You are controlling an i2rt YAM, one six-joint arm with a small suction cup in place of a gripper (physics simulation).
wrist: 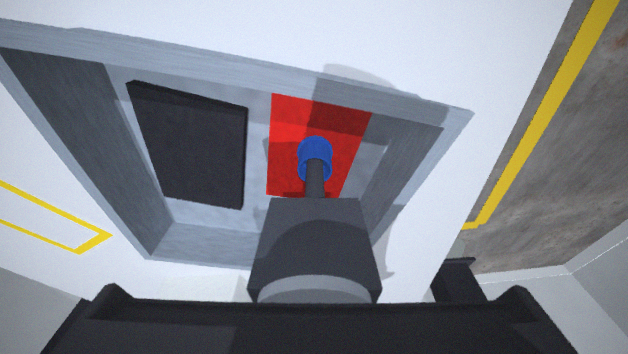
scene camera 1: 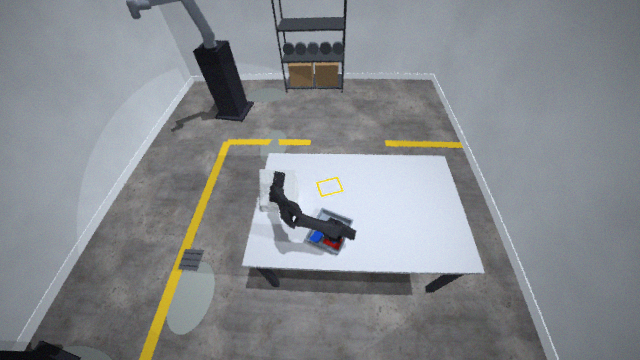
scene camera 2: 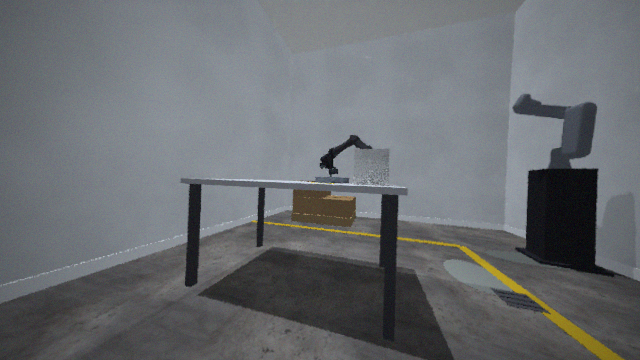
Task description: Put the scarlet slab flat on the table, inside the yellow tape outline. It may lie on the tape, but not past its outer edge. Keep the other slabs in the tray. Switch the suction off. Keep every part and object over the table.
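Frame: origin at the arm's base, x ahead, y left, z up, level; metres.
Seen in the pictures: hand, its tool point: [wrist: 314,146]; arm's base, origin of its link: [scene camera 1: 277,187] [scene camera 2: 371,161].
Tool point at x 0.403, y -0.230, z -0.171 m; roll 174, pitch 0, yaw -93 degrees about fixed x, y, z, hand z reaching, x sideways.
Pixels of each thing's top centre, then the offset from my tool point to it.
- scarlet slab, centre of its top: [wrist: 310,159] [scene camera 1: 332,240] dx -0.005, dy +0.004, dz +0.011 m
- grey tray, centre of its top: [wrist: 245,215] [scene camera 1: 329,229] [scene camera 2: 332,177] dx -0.034, dy +0.059, dz +0.046 m
- black slab, centre of its top: [wrist: 196,162] dx -0.005, dy +0.107, dz +0.008 m
- blue slab, centre of its top: [scene camera 1: 316,236] dx -0.109, dy +0.014, dz +0.008 m
The scarlet slab [scene camera 1: 332,244] [wrist: 287,165] lies in the grey tray [scene camera 1: 338,215] [scene camera 2: 341,180] [wrist: 210,60]. My gripper's blue suction cup [scene camera 2: 331,174] [wrist: 315,160] is down on the slab's upper face, nearer one short end, and appears shut on it. No gap under the slab can be made out. A black slab [wrist: 195,145] lies in the tray to the left in the wrist view. A blue slab [scene camera 1: 316,236] is in the tray in scene camera 1, hidden in the wrist view. The yellow tape outline [scene camera 1: 327,180] [wrist: 103,235] is on the table, apart from the tray.
The tray's raised walls surround the slabs. A pale block [scene camera 1: 265,200] [scene camera 2: 371,167] stands at the arm's base on the white table [scene camera 1: 410,210] [scene camera 2: 240,182]. The tray is near one long table edge. A shelf rack [scene camera 1: 312,24] and another arm on a black pedestal [scene camera 1: 222,82] [scene camera 2: 562,215] stand away from the table.
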